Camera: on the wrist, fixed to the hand. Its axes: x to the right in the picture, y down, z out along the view.
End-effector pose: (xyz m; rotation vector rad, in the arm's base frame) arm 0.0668 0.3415 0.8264 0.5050 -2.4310 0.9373
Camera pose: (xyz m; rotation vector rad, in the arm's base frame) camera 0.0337 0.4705 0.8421 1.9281 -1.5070 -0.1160
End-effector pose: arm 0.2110 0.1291 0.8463 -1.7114 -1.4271 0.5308
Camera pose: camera 0.3418 0.1124 0.8218 -0.3521 -2.4850 -0.3431
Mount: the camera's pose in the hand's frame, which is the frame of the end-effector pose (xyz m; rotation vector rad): 0.0147 0.0981 -0.0903 -0.2694 -0.2221 -1.5005
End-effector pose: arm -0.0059 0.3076 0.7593 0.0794 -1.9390 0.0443
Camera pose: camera 0.0652 0.4111 0.8063 1.3444 -1.6342 -1.2323
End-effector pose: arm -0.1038 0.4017 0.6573 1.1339 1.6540 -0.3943
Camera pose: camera -0.0739 0.5227 0.7068 -0.5303 1.9932 -1.1068
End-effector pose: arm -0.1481 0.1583 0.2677 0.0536 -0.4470 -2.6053
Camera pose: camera -0.1048 0.0430 0.2146 0.0015 0.0309 2.1286
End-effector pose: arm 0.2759 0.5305 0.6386 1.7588 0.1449 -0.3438
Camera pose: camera 0.3312 0.5956 0.7420 1.0308 1.2895 -1.4839
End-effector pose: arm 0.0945 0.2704 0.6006 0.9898 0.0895 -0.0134
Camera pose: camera 0.1080 0.4001 0.6320 0.4563 0.5937 -1.4392
